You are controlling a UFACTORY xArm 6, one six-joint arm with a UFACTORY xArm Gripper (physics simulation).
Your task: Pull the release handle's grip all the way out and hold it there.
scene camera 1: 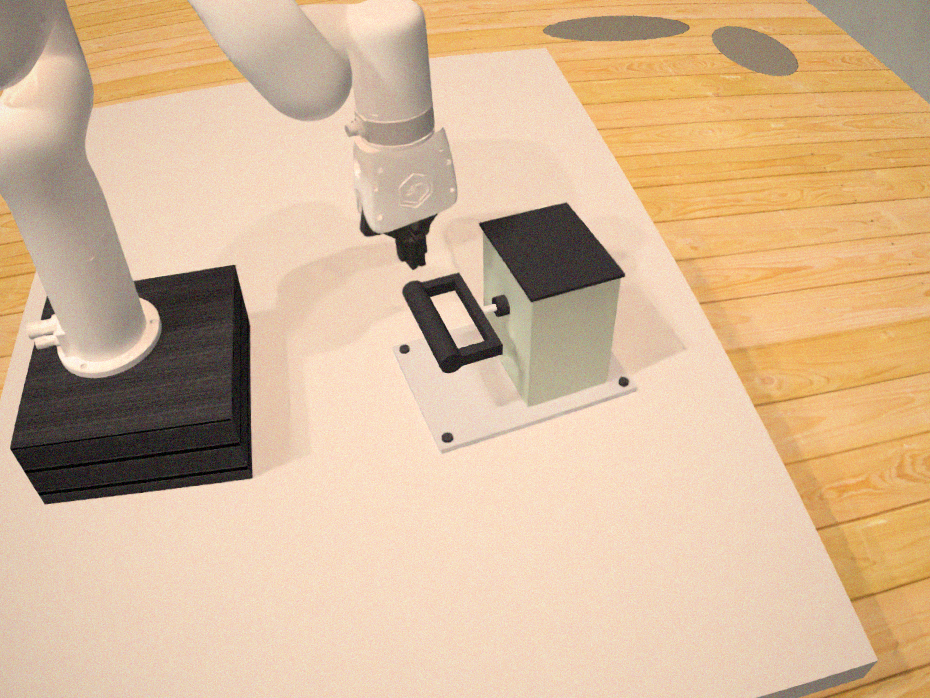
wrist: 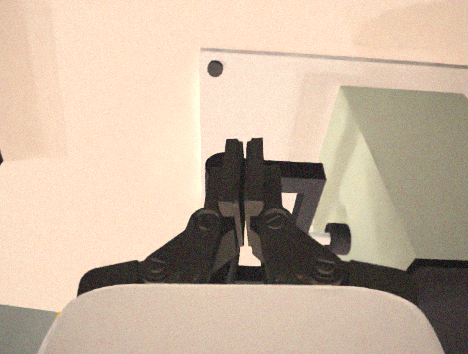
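The release handle (scene camera 1: 480, 315) (wrist: 301, 170) is a black rectangular frame with a thick round grip (scene camera 1: 430, 324) (wrist: 214, 160) on its side away from the pale green housing (scene camera 1: 572, 341) (wrist: 415, 165). A short stretch of white rod (scene camera 1: 489, 308) (wrist: 319, 235) shows between the frame and the black collar (scene camera 1: 501, 305) (wrist: 340, 239) on the housing. My gripper (scene camera 1: 416, 264) (wrist: 246, 162) is shut with nothing between its fingers. In the scene view its tips are just beyond the grip's far end. In the wrist view the fingers hide much of the grip; contact cannot be told.
The housing has a black top (scene camera 1: 552, 250) and stands on a white base plate (scene camera 1: 480, 420) (wrist: 255, 95) with dark bolts (scene camera 1: 446, 437) (wrist: 215, 68) at its corners. The arm's black pedestal (scene camera 1: 150, 405) stands to the left in the scene view, on the pale table top (scene camera 1: 420, 571).
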